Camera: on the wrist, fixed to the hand. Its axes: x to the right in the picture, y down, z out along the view.
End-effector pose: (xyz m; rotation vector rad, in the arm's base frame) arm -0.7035 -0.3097 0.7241 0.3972 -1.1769 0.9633
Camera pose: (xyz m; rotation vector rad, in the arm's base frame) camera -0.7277 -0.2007 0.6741 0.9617 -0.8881 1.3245
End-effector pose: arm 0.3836 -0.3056 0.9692 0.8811 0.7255 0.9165
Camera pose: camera 0.2830 -0.2501 1.0113 1.4717 0.9957 0.6322
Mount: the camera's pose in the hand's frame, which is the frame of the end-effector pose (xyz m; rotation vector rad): -0.0005 0.0908 -0.0820 0.6568 -0.0648 -0.0135
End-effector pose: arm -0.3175 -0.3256 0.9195 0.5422 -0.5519 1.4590
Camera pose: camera -0.4066 -0.2693 0.8574 1.1060 -0.1012 1.6060
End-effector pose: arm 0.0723 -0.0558 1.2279 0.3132 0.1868 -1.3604
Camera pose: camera 0.1650 -0.0125 1.1608 0.8138 -0.3235 -1.4157
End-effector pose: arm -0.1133 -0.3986 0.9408 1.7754 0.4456 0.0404
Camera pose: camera -0.1103 -0.3391 1.0476 2.4087 0.4537 -0.1935
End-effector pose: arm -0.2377 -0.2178 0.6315 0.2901 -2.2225 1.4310
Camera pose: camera -0.2528 -0.1050 0.5867 0.5663 -1.7228 2.1348
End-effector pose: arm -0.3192 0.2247 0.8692 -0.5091 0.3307 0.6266
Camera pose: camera -0.3882 0.2429 0.7698 0.1378 0.4461 0.4836
